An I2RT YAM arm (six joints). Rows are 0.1 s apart.
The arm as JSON. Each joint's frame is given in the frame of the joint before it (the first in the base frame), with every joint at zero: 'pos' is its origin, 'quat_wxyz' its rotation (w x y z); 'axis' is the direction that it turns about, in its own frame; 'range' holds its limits. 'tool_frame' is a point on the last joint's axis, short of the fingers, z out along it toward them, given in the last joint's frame.
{
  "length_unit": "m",
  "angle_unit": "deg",
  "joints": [
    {
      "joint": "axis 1",
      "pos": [
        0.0,
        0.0,
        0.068
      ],
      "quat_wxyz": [
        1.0,
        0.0,
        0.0,
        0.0
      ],
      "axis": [
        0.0,
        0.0,
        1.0
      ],
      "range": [
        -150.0,
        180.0
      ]
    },
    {
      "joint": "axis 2",
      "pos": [
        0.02,
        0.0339,
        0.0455
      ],
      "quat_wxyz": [
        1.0,
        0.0,
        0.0,
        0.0
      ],
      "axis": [
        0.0,
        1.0,
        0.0
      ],
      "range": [
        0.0,
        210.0
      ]
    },
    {
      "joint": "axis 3",
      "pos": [
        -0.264,
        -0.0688,
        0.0
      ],
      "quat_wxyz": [
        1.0,
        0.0,
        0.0,
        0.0
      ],
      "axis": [
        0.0,
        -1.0,
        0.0
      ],
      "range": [
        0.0,
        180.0
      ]
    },
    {
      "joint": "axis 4",
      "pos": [
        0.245,
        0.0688,
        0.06
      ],
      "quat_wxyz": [
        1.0,
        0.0,
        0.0,
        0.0
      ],
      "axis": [
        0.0,
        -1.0,
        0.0
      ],
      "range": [
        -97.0,
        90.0
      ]
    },
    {
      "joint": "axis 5",
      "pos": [
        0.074,
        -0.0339,
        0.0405
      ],
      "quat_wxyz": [
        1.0,
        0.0,
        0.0,
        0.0
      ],
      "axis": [
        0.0,
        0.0,
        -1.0
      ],
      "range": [
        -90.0,
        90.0
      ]
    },
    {
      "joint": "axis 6",
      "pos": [
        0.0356,
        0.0,
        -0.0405
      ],
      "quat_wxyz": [
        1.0,
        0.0,
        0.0,
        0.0
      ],
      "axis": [
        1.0,
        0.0,
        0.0
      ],
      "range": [
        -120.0,
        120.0
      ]
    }
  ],
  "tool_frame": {
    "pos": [
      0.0,
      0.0,
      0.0
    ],
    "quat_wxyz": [
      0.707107,
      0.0,
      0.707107,
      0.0
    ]
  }
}
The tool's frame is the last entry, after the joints.
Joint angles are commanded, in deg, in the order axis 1, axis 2, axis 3, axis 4, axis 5, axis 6. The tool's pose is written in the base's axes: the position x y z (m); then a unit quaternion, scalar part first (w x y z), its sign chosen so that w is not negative. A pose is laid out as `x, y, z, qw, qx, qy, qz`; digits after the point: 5 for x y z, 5 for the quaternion.
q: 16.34 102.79 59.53 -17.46 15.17 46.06
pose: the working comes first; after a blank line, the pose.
Where each joint sits with the arm in this pose, in the base's axes (m; each line is computed from the numbers above, not from the rounded line before):
axis 1: 0.0000 0.0000 0.0680
axis 2: 0.0097 0.0382 0.1135
axis 3: 0.0851 -0.0114 0.3709
axis 4: 0.2764 0.1164 0.2467
axis 5: 0.3546 0.1040 0.2020
axis 6: 0.3394 0.0898 0.1522
the tool: 0.3394 0.0898 0.1522

0.33942, 0.08980, 0.15223, 0.28046, 0.27821, 0.91844, 0.02054
